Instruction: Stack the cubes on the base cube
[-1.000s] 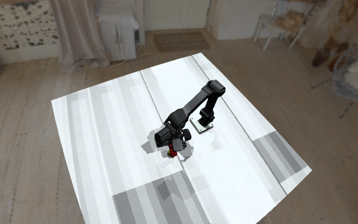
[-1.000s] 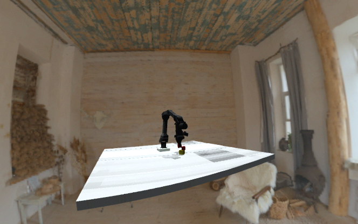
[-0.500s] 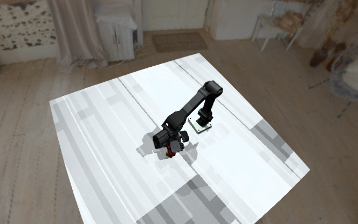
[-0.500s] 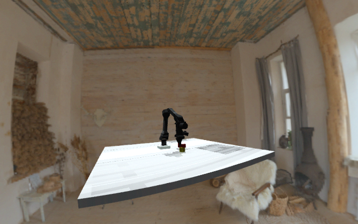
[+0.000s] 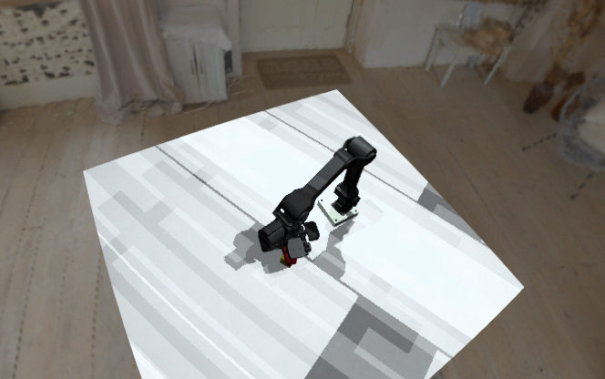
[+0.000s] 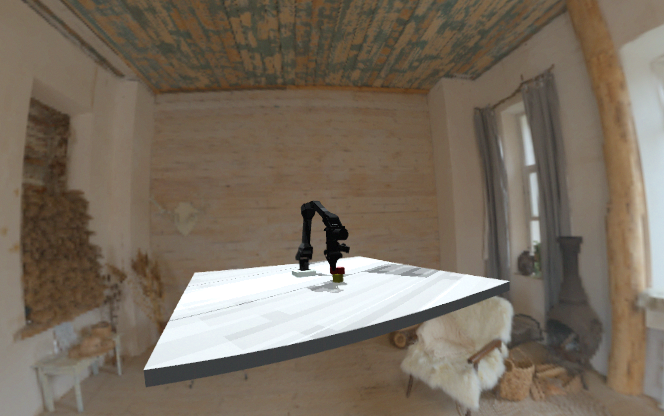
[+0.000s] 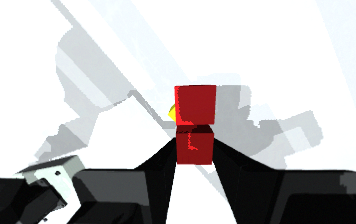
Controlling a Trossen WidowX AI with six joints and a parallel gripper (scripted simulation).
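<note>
My gripper tip is now 1 cm short of the yellow base cube, 2 cm to the right of it and 4 cm above it.
</note>
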